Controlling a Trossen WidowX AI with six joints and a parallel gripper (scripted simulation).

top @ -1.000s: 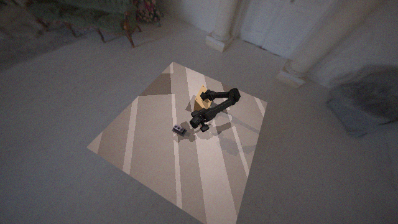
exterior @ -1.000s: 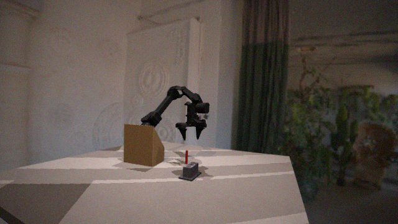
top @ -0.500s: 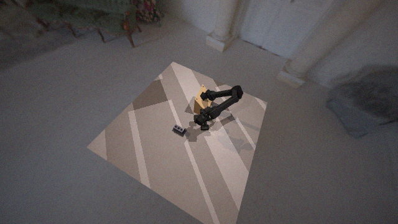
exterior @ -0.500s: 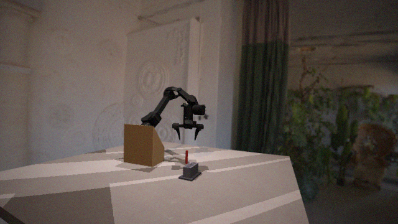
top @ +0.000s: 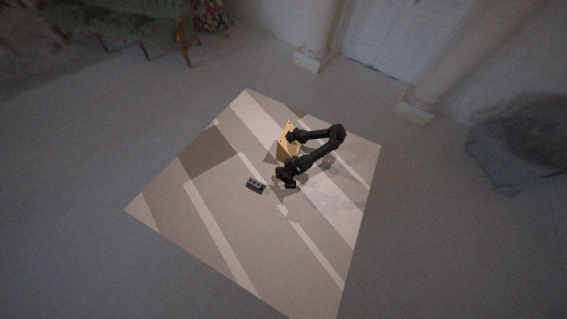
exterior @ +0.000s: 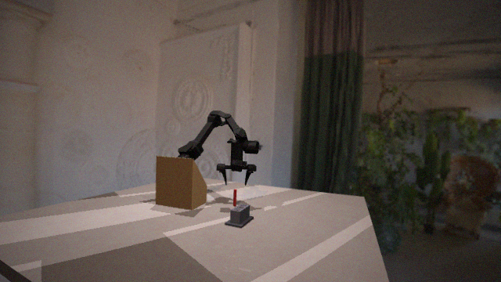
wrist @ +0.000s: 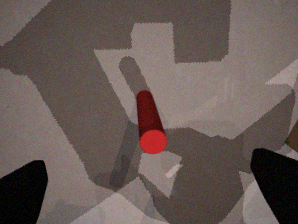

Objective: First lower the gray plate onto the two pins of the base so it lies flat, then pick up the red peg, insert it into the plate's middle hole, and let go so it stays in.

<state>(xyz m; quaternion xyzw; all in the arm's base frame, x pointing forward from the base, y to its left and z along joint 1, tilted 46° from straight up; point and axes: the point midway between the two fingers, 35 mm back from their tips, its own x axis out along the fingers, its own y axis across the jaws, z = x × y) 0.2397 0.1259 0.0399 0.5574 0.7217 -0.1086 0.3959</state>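
Right now the red peg is 60 mm below my gripper tip. Round my gripper tip: gray plate (110 mm ahead, 180 mm to the right, 60 mm below); base (100 mm ahead, 180 mm to the right, 90 mm below).
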